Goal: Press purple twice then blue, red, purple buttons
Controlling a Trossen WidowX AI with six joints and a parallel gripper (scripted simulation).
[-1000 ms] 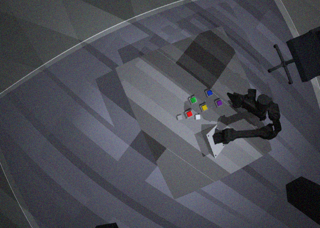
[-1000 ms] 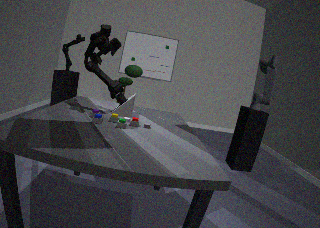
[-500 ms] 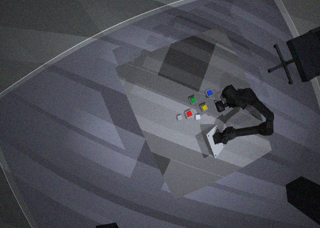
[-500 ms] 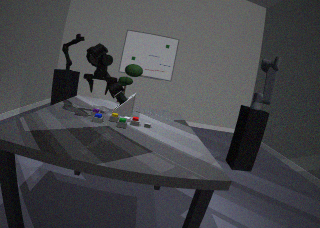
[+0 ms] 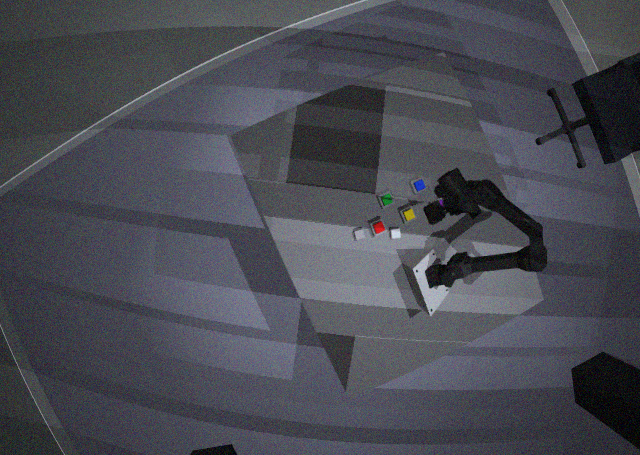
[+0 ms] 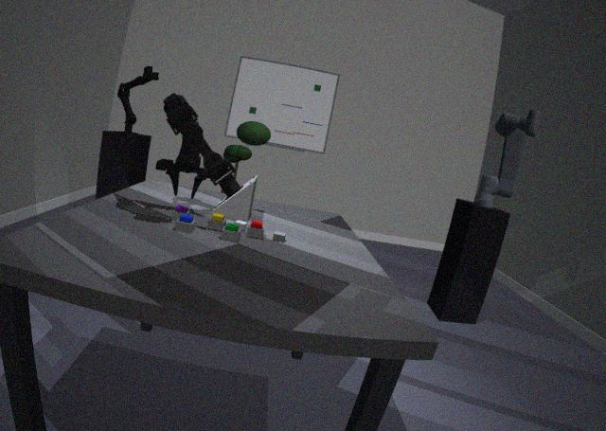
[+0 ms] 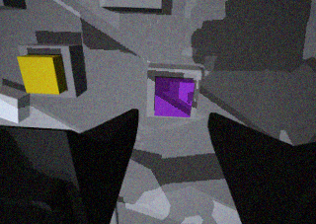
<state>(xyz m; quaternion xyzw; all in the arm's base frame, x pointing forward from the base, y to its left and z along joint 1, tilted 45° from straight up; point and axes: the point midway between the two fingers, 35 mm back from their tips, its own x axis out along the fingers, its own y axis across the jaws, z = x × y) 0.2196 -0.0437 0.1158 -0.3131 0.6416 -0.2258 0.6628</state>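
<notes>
Now: gripper tip 4 cm above the purple button. Also, from my gripper tip: green button: 8 cm ahead, 18 cm to the left, 4 cm below; blue button: 9 cm ahead, 5 cm to the left, 4 cm below; yellow button: 12 cm to the left, 4 cm below.
</notes>
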